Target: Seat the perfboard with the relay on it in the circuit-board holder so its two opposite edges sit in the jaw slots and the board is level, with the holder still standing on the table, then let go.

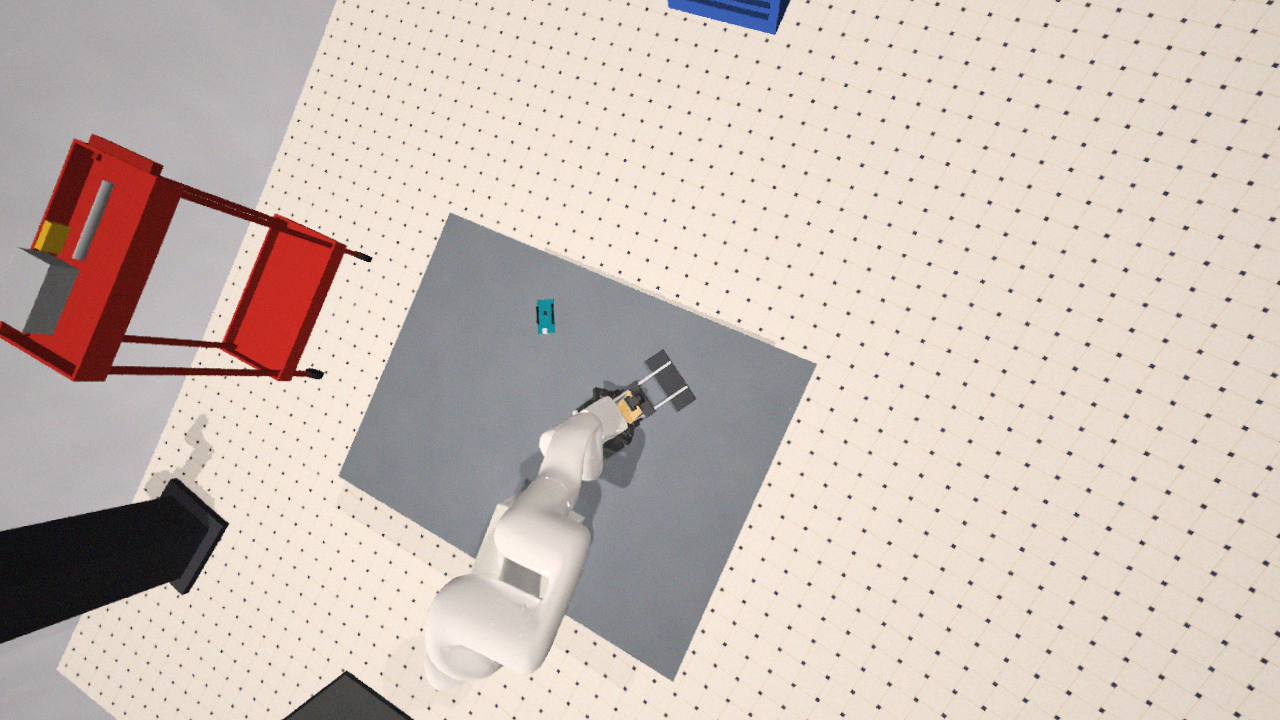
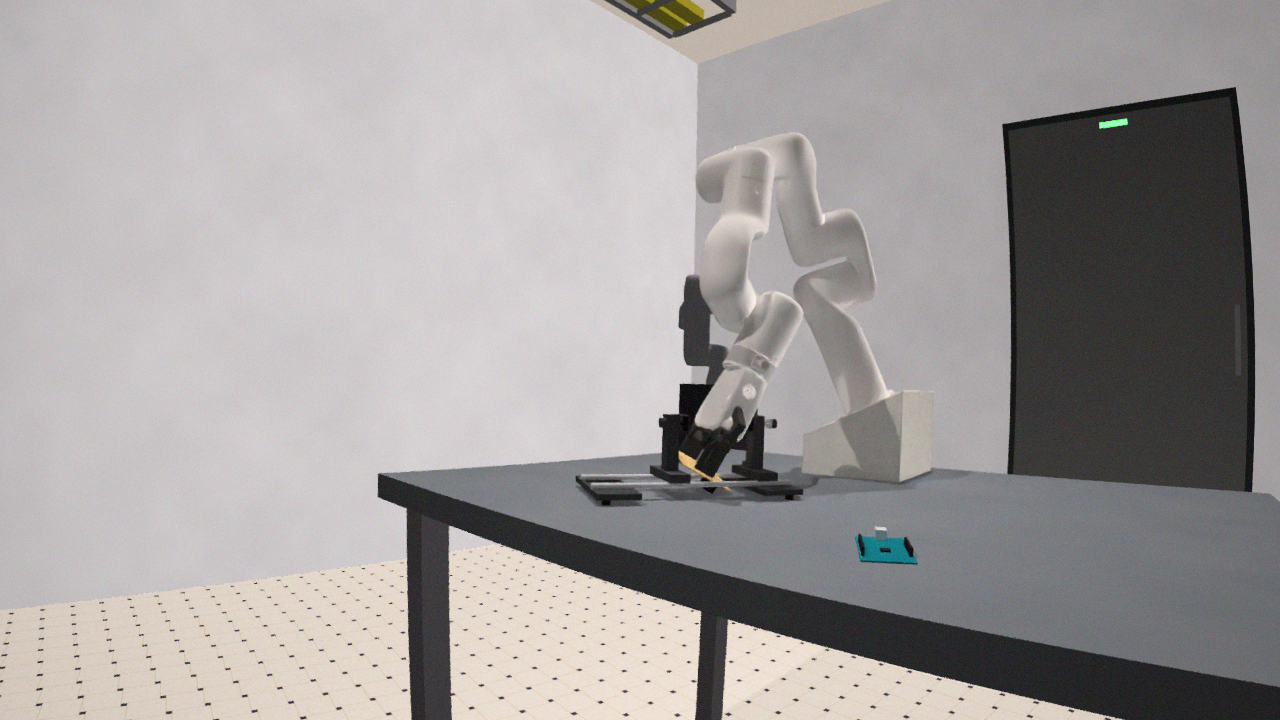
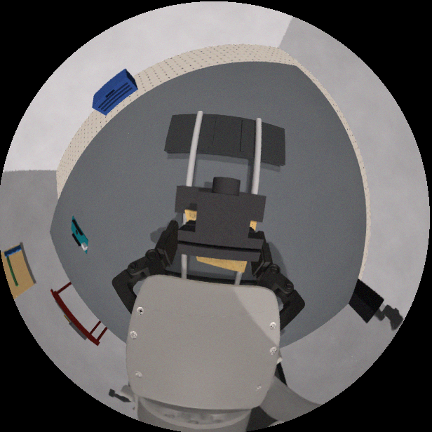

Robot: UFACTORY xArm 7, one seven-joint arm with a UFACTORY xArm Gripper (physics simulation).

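Places are measured from the arm's base along level axes (x ahead, y left, z up), in metres.
Where they show: gripper, fingertip midpoint: (image 2: 692, 468); arm's base, link origin: (image 2: 870, 412).
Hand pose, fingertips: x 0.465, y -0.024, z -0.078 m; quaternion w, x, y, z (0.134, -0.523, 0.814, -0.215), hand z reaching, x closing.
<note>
Each offset is from my fingertips to the top centre of the thing. Level surfaces: height alone.
The black circuit-board holder {dx +0.007, dy -0.004, dz +0.079 m} (image 1: 669, 380) (image 2: 609, 487) (image 3: 225, 137) stands on the grey table {dz -0.038 m} (image 1: 429, 420) (image 2: 1029, 573), two silver rails joining its feet. A tan perfboard (image 1: 630, 410) (image 2: 689, 462) (image 3: 221, 264) sits tilted between the jaws, one end high and the other sloping down toward the rails. I cannot make out the relay. My gripper (image 1: 623, 413) (image 2: 709, 450) (image 3: 217, 246) is open and leans in low over the near jaw. One finger stands on each side of the jaw and the board, and neither grips anything.
A small teal circuit board {dx +0.079, dy +0.362, dz -0.025 m} (image 1: 545, 316) (image 2: 885, 547) (image 3: 78, 233) lies flat on the table, apart from the holder. The arm's white base (image 2: 867, 447) stands behind the holder. A red cart (image 1: 290, 295) and a blue crate (image 1: 729, 10) (image 3: 114, 92) stand on the floor.
</note>
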